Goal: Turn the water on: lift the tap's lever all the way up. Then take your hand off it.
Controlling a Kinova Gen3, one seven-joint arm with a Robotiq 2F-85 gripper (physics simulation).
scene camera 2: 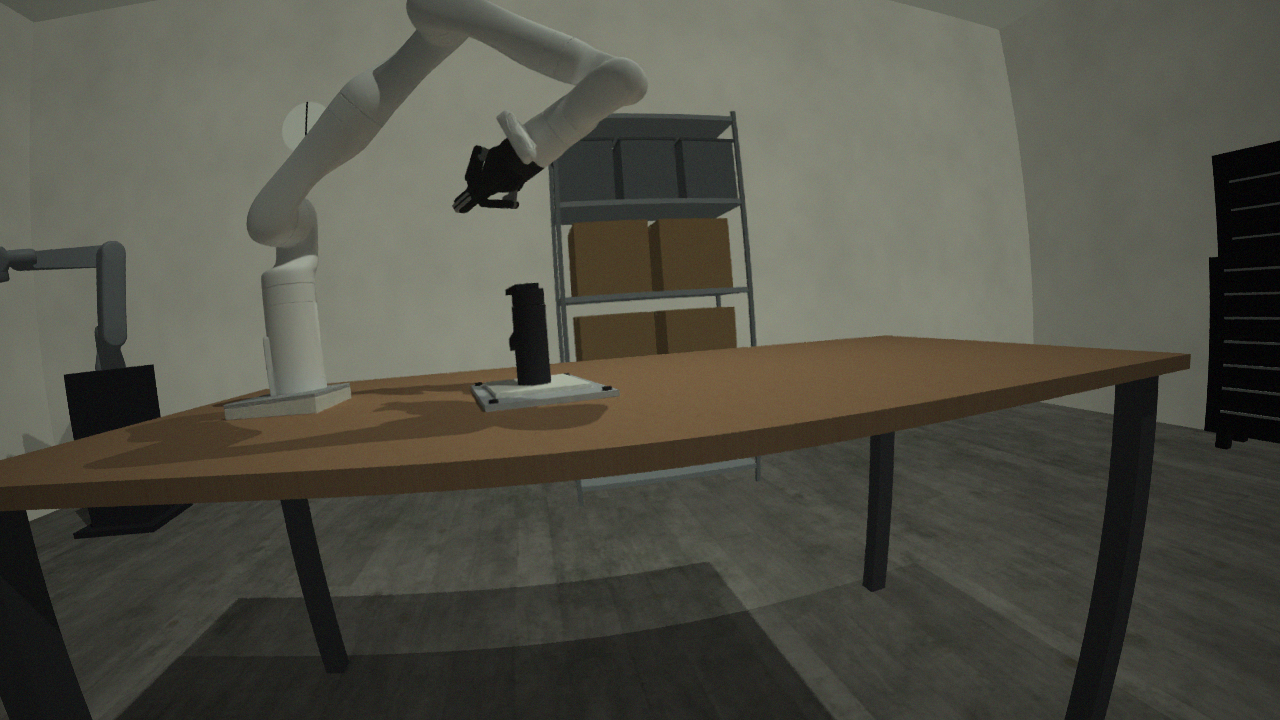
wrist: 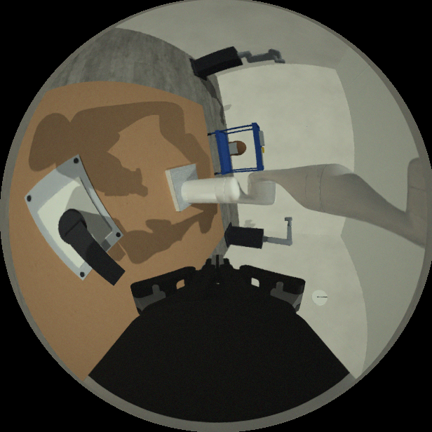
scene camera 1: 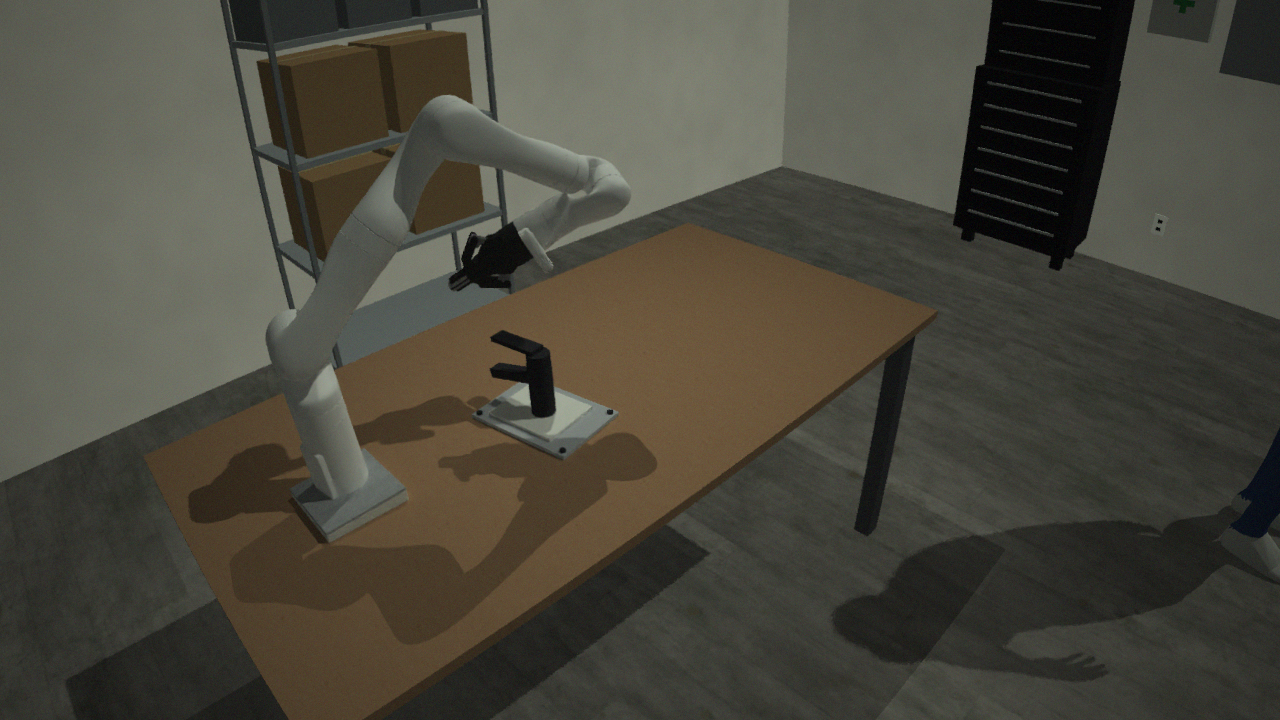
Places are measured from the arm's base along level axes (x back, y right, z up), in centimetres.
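Pixels of known places: gripper, fingertip midpoint: (scene camera 2: 456, 209) (scene camera 1: 450, 287); arm's base, link origin: (scene camera 2: 301, 390) (scene camera 1: 344, 479).
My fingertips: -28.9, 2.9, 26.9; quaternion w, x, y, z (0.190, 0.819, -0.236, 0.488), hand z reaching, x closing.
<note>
For each thing: its top centre in the pictures, then the offset to it from my fingertips, as dx, dy, dz. "pt": a spot on its surface instead. Level surfaces: height alone.
- black tap, surface spot: (scene camera 2: 531, 340) (scene camera 1: 549, 389) pt -9.2, +13.5, -21.8
- pale plate with a grey rim, surface spot: (scene camera 2: 590, 392) pt -14.8, +22.3, -28.5
- spout, top centre: (scene camera 1: 513, 363) -9.2, +4.1, -19.4
- wooden table, surface height: dz -29.3
The black tap (scene camera 1: 541, 385) (scene camera 2: 531, 340) (wrist: 71, 225) stands upright on a pale plate with a grey rim (scene camera 1: 586, 436) (scene camera 2: 590, 392) (wrist: 42, 187). Its flat lever (scene camera 1: 517, 342) (wrist: 102, 260) sticks out from the top, above the spout (scene camera 1: 510, 371) and roughly in line with it. In scene camera 2 the lever shows nearly end-on, so its exact tilt is hard to tell. My gripper (scene camera 1: 458, 282) (scene camera 2: 461, 205) (wrist: 217, 261) is shut and empty. It is in the air above the lever's height, tilted downward, apart from the tap.
The wooden table (scene camera 1: 716, 313) (scene camera 2: 805, 385) carries my arm's base (scene camera 1: 349, 510) (scene camera 2: 286, 402) (wrist: 172, 192). A shelf rack (scene camera 1: 487, 67) (scene camera 2: 653, 210) with boxes stands behind. A person's lower leg (scene camera 1: 1263, 492) shows at the right edge in scene camera 1.
</note>
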